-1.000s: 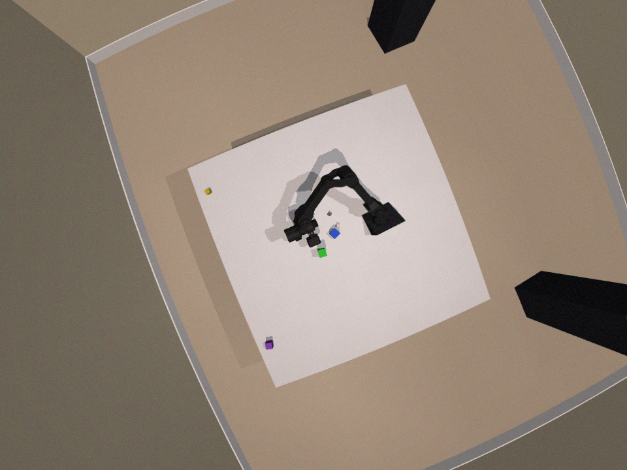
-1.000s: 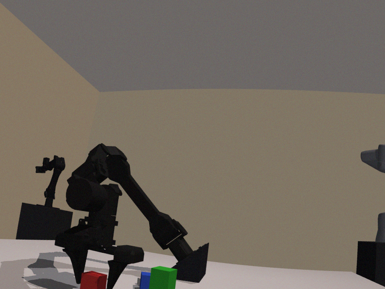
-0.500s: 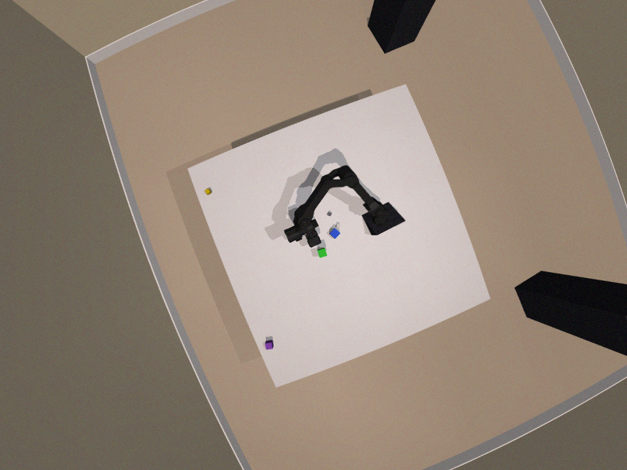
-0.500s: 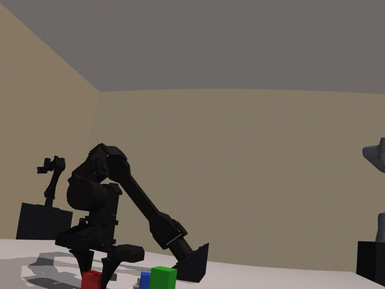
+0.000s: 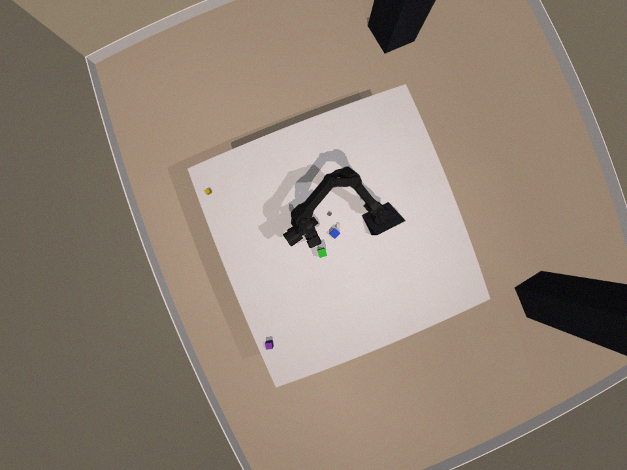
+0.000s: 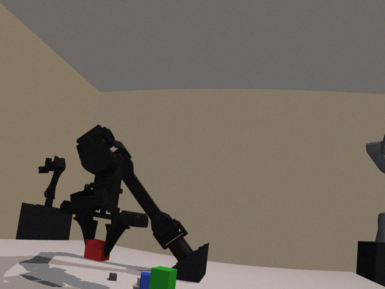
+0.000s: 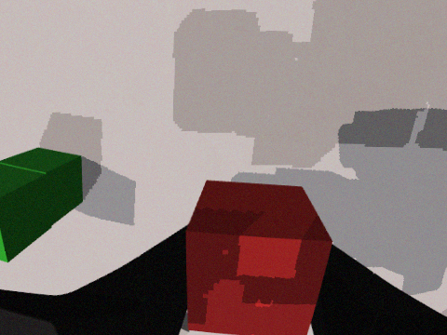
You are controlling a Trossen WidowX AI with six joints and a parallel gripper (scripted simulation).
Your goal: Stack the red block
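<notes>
Right now my gripper tip is 110 mm past the blue block, 90 mm to the right of it and 60 mm above it. Round my gripper tip: yellow block 420 mm to the right, 390 mm ahead, 70 mm below; then red block 10 mm above; then small grey cube 130 mm behind, 70 mm below, 10 mm to the right.
</notes>
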